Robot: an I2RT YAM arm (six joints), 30 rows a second.
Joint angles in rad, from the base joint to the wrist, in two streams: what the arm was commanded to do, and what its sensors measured. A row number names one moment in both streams.
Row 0, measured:
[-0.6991 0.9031 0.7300 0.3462 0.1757 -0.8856]
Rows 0 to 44, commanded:
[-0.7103 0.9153 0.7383 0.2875 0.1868 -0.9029]
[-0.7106 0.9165 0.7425 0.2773 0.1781 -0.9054]
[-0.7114 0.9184 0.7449 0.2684 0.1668 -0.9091]
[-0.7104 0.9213 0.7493 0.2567 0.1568 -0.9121]
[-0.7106 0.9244 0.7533 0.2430 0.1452 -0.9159]
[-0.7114 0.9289 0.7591 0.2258 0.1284 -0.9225]
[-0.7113 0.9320 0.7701 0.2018 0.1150 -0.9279]
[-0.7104 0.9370 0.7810 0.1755 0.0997 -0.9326]
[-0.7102 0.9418 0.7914 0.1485 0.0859 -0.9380]
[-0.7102 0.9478 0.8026 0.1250 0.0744 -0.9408]
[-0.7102 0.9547 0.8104 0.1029 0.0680 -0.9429]
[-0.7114 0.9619 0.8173 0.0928 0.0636 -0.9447]
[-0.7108 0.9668 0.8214 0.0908 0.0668 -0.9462]
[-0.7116 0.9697 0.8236 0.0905 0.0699 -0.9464]
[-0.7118 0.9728 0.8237 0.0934 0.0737 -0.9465]
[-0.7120 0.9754 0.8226 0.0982 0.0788 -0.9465]
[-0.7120 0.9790 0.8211 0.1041 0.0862 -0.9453]
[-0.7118 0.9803 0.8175 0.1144 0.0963 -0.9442]
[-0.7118 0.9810 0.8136 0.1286 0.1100 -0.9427]
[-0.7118 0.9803 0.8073 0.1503 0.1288 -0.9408]
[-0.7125 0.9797 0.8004 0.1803 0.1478 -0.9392]
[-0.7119 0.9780 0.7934 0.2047 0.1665 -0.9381]
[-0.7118 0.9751 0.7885 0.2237 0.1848 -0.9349]
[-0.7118 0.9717 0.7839 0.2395 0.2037 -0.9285]
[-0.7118 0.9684 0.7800 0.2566 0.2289 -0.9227]
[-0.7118 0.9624 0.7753 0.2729 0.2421 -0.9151]
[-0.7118 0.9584 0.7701 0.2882 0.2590 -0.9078]
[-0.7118 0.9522 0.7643 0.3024 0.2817 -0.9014]
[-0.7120 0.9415 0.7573 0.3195 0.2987 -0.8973]
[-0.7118 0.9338 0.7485 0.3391 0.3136 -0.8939]
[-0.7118 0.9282 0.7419 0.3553 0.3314 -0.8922]
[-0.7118 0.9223 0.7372 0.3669 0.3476 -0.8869]
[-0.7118 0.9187 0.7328 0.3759 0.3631 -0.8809]
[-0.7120 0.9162 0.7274 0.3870 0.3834 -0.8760]
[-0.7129 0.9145 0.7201 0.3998 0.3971 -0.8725]
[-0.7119 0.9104 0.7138 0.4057 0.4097 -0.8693]
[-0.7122 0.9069 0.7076 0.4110 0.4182 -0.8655]
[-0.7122 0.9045 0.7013 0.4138 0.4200 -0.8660]
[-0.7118 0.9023 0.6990 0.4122 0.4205 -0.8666]
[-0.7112 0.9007 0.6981 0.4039 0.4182 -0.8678]
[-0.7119 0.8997 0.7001 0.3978 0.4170 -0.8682]
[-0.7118 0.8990 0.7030 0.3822 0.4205 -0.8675]
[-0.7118 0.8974 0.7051 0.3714 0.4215 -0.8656]
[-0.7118 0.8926 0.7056 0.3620 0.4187 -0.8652]
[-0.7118 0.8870 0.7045 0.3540 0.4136 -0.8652]
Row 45, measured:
[-0.6823 0.8818 0.7322 0.4675 0.2565 -0.8814]
